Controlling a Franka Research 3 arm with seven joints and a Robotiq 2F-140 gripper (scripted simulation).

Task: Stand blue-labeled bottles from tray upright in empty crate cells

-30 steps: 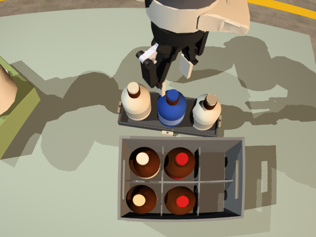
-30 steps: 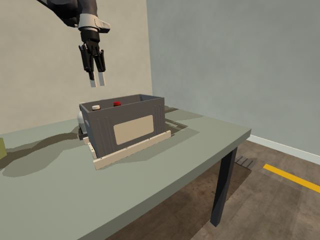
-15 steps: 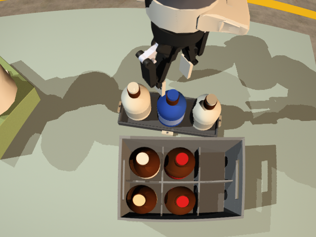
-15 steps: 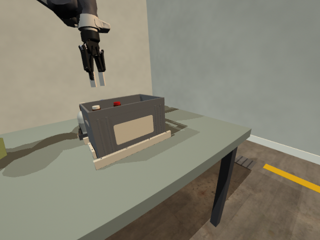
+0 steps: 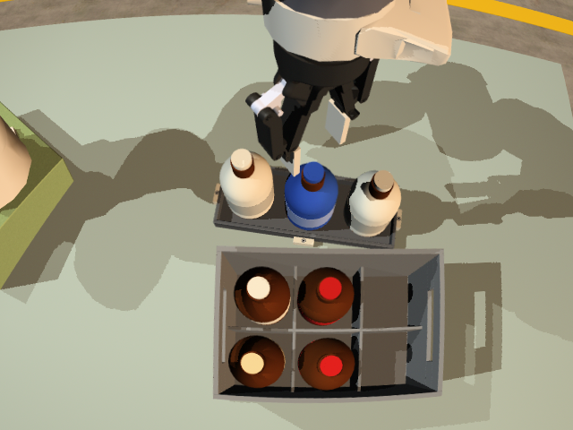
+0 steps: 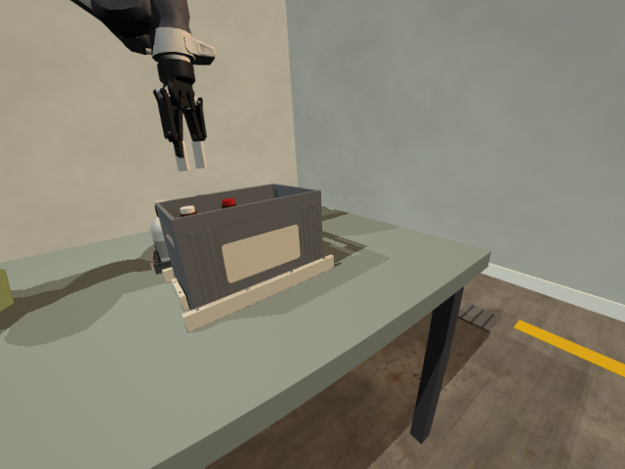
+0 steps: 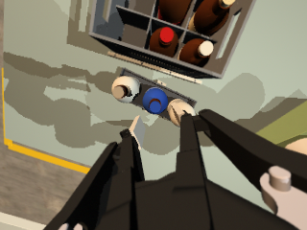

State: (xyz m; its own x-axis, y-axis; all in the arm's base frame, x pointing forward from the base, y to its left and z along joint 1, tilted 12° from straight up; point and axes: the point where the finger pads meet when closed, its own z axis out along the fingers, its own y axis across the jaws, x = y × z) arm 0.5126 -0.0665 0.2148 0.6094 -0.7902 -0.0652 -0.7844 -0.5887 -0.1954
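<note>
Right now the blue-labeled bottle is 17 cm below my hand. The rest, counted from my hand: grey crate (19 cm to the right, 17 cm below, 3 cm ahead); cream-labeled bottle (17 cm below, 9 cm behind, 2 cm to the left); dark tray (24 cm below).
</note>
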